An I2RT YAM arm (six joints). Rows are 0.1 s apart.
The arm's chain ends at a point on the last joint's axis. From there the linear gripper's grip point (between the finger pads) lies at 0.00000 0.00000 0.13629 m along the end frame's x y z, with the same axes.
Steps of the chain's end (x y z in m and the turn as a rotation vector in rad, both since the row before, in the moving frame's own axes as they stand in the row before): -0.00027, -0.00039, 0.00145, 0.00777, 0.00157, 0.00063; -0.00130, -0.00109, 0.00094, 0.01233, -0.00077, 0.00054; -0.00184, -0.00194, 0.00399, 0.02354, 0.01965, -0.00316; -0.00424, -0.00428, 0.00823, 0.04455, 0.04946, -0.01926; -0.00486, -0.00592, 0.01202, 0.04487, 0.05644, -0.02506
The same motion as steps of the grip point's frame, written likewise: -0.00006, -0.00145, 0.00145, 0.00777, 0.00157, 0.00063; -0.00140, -0.00277, 0.00093, 0.01233, -0.00077, 0.00054; 0.00083, -0.00515, 0.00393, 0.02354, 0.01965, -0.00316; 0.00244, -0.01041, 0.00793, 0.04455, 0.04946, -0.01926; 0.00275, -0.01213, 0.01167, 0.04487, 0.05644, -0.02506
